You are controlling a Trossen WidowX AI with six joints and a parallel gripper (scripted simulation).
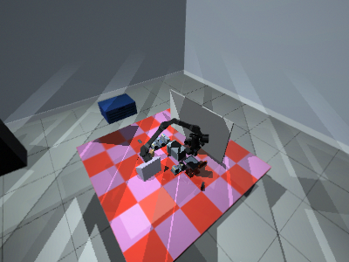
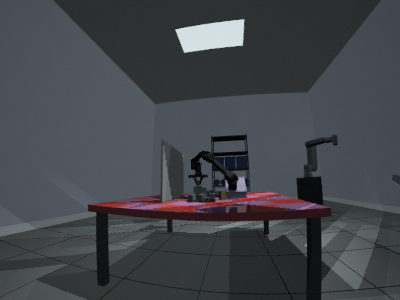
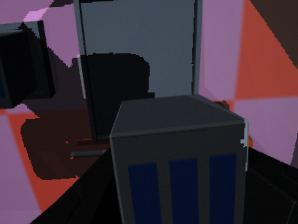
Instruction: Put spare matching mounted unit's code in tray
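My gripper tip is now 11 cm above the dark tray and 1 cm past it. From my gripper tip the other things lie so: grey upright panel (20 cm to the left, 17 cm ahead, 11 cm above).
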